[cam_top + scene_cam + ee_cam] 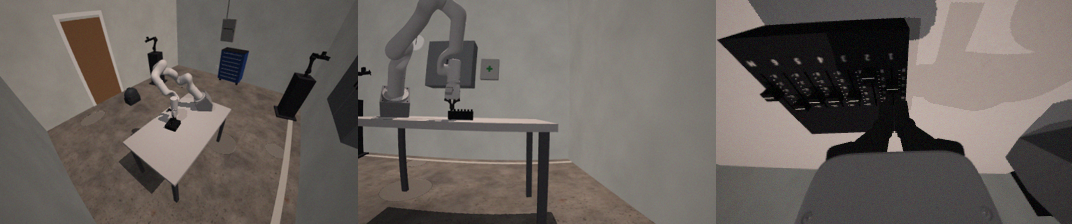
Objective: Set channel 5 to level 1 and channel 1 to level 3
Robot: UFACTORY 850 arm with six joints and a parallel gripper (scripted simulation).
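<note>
The channel 1 fader cap is 20 mm to the right of my hand and 20 mm below it. From my hand the other things lie so: channel 5 fader cap: 90 mm ahead, 20 mm below, 10 mm to the right; channel 2 fader cap: 40 mm to the right, 20 mm below, 20 mm ahead.
</note>
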